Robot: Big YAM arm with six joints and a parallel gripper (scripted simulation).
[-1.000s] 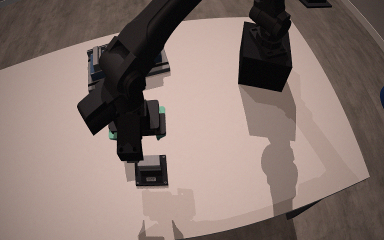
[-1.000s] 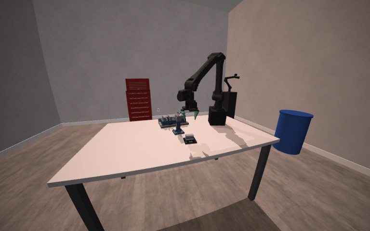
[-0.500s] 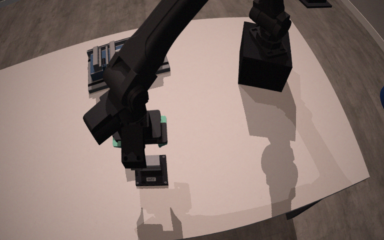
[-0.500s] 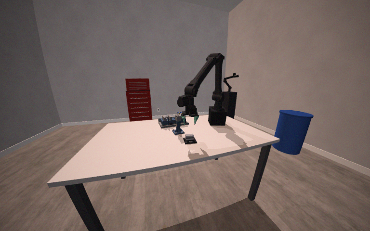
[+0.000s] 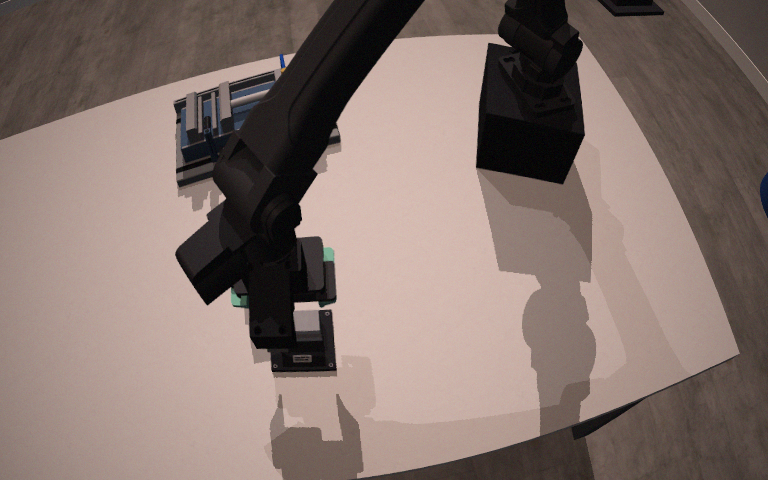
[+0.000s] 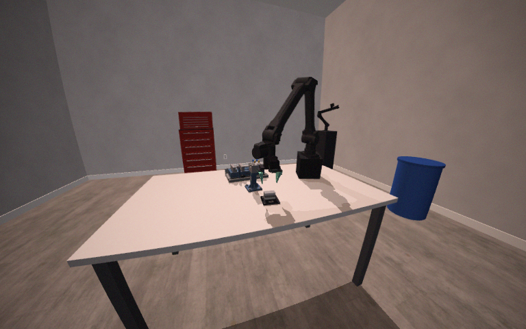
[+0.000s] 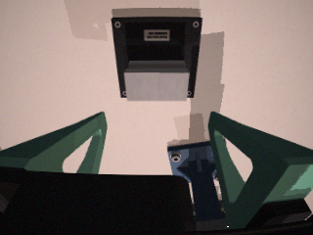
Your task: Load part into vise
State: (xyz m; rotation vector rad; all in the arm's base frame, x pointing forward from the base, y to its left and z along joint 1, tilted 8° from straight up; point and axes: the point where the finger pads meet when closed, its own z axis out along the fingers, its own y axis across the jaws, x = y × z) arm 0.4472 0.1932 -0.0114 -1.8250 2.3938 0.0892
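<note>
Now: the part 80 mm below my hand and 10 mm to the left of it. From my hand the other things lie so: black infeed plate 100 mm below, 10 mm to the left; then moving jaw 410 mm to the right, 30 mm below, 20 mm ahead; then dark short rod 360 mm to the right, 60 mm ahead, 10 mm below.
</note>
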